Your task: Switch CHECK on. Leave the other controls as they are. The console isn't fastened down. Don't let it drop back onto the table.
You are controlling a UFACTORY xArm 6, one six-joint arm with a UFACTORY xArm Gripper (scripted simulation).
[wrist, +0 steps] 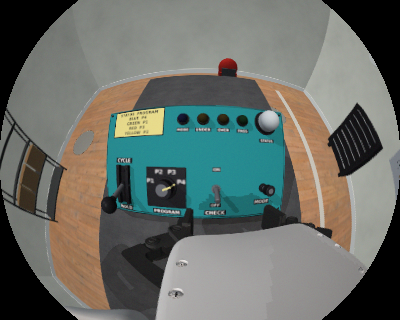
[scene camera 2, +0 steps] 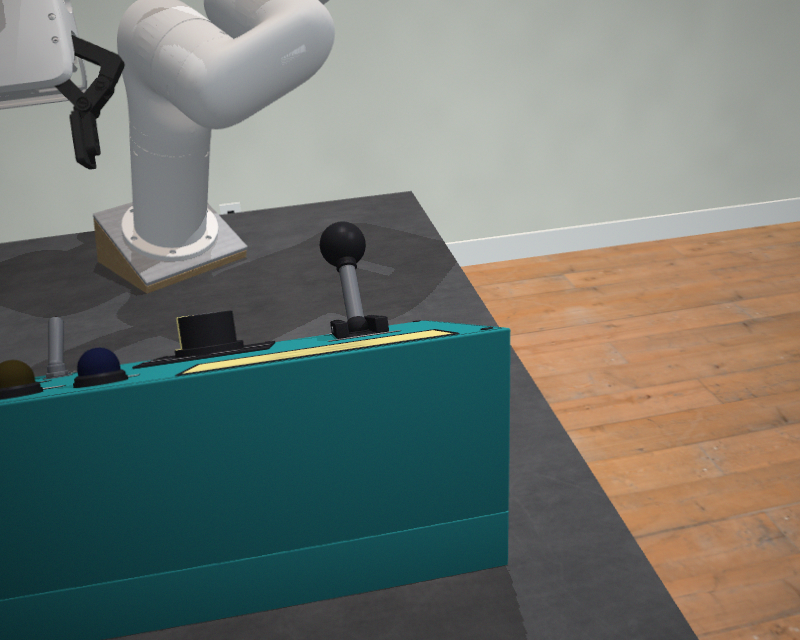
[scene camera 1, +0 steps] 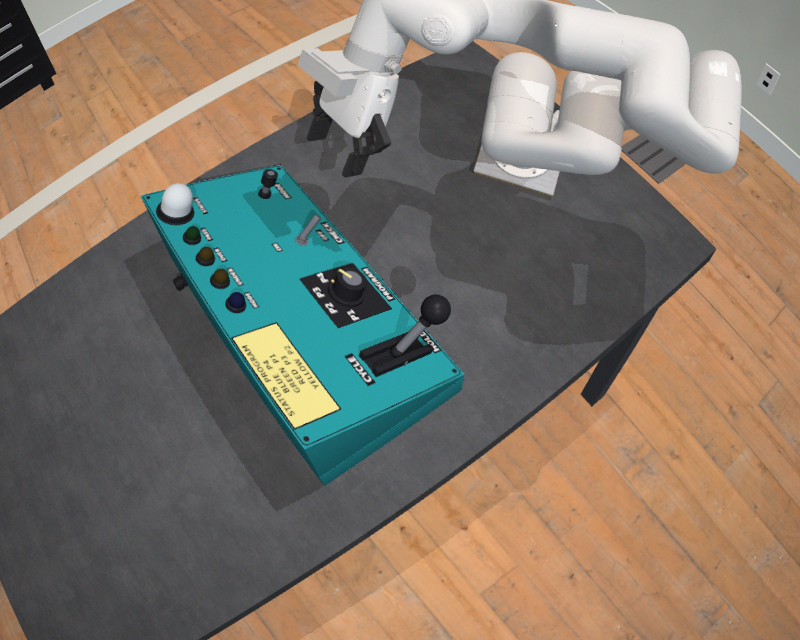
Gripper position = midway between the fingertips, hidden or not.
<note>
In view: the gripper (scene camera 2: 27,173) and a teal console (scene camera 2: 184,490).
The teal console also shows in the wrist view (wrist: 224,149) and in scene camera 1 (scene camera 1: 272,305). The gripper shows as well in the wrist view (wrist: 229,219) and in scene camera 1 (scene camera 1: 333,156).
</note>
